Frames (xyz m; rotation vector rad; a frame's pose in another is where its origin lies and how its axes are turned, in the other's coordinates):
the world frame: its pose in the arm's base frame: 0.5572 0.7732 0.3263 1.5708 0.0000 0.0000
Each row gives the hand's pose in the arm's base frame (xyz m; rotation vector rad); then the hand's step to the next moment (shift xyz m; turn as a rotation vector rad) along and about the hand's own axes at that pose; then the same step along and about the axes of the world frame.
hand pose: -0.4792 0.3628 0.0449 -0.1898 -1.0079 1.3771
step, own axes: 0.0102 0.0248 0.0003 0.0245 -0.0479 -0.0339
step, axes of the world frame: -0.0194 -0.0110 -0.0149 0.0543 0.0228 -0.0239
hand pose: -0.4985 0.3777 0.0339 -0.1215 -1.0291 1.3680
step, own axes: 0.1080 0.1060 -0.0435 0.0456 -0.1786 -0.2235
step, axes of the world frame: -0.0649 -0.0337 -0.1395 0.2729 0.0041 -0.0972
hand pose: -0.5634 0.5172 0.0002 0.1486 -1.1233 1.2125
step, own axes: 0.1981 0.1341 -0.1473 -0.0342 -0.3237 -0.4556
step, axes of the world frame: -0.0334 0.0149 -0.2785 0.5344 -0.1045 -0.1305
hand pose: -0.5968 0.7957 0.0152 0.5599 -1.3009 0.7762
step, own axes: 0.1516 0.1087 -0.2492 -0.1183 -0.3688 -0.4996
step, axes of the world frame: 0.0856 0.0930 -0.2845 0.5901 -0.1928 -0.1191
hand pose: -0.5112 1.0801 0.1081 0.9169 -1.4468 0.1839
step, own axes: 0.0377 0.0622 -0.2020 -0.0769 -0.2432 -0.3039
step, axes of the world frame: 0.1225 0.0880 -0.1528 0.3698 -0.1297 -0.0620
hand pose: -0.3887 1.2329 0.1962 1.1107 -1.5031 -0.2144
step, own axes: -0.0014 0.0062 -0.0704 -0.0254 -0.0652 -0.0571
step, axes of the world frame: 0.0564 0.0236 -0.0355 0.0777 -0.0450 -0.0093
